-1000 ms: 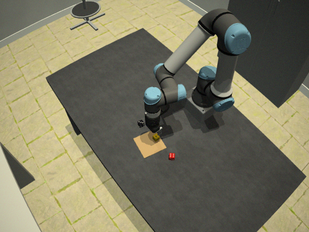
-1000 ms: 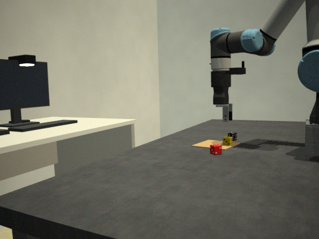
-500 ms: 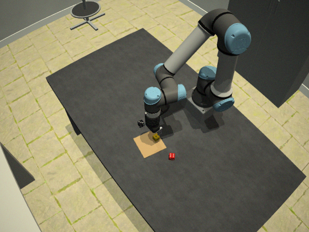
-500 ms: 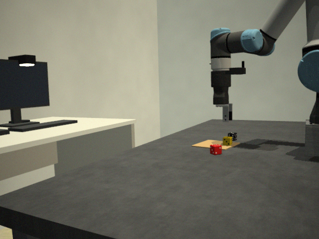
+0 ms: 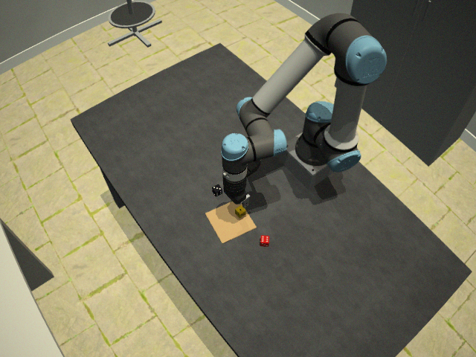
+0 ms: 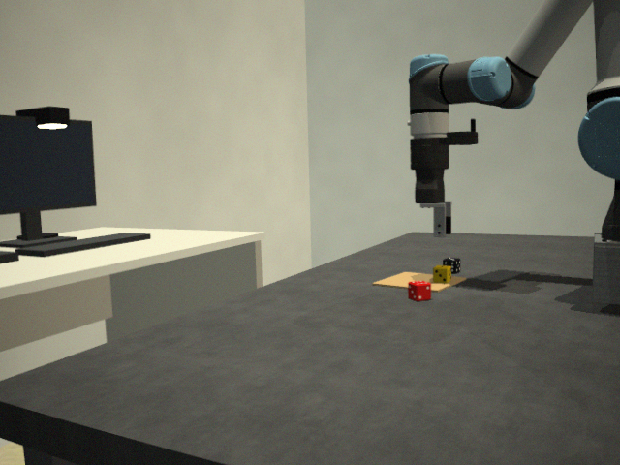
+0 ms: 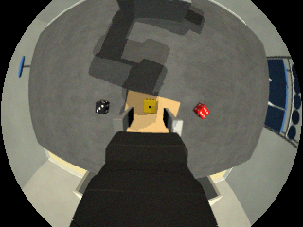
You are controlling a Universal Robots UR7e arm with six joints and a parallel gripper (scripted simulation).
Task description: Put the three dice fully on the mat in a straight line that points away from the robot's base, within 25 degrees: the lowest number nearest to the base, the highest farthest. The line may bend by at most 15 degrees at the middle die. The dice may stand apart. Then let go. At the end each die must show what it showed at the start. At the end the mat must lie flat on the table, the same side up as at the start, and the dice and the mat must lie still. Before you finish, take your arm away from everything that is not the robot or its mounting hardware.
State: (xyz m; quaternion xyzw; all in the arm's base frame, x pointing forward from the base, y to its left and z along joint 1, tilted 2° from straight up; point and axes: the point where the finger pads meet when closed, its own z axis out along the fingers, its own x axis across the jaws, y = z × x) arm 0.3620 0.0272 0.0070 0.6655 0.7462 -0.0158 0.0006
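My gripper is now 130 mm to the left of the black die, 100 mm above it and 20 mm short of it. Round my hand: tan mat (110 mm below, 50 mm ahead, 10 mm to the left); then yellow die (90 mm below); then red die (150 mm to the left, 100 mm below, 10 mm behind).
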